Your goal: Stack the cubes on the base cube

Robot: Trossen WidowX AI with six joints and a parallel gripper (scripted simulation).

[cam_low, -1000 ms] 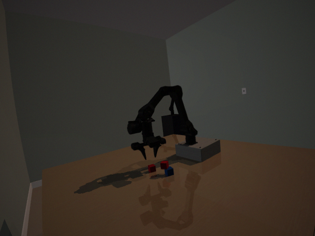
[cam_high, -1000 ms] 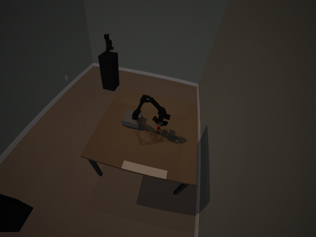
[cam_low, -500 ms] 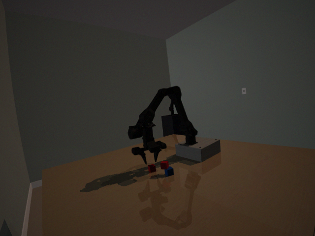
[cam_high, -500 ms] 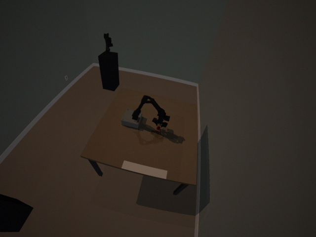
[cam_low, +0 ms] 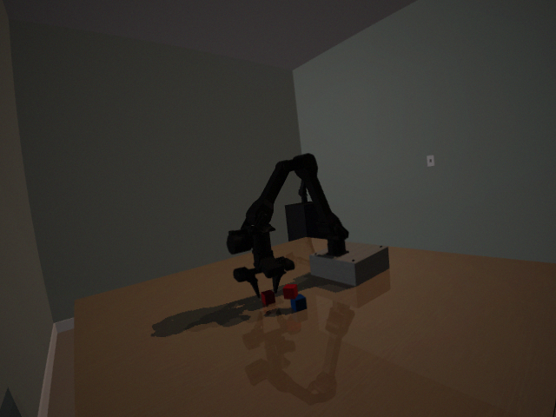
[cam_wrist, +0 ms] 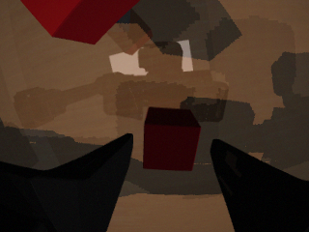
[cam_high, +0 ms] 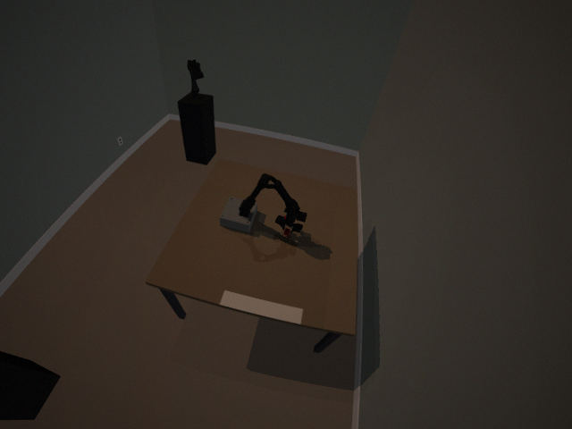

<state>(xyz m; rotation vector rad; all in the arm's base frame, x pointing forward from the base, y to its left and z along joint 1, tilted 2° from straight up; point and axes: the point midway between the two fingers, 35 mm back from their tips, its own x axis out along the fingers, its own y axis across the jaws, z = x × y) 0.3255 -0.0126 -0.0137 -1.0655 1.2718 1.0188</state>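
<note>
The blue cube is 4 cm behind my gripper tip, 11 cm to the left of it and 1 cm below it.
</note>
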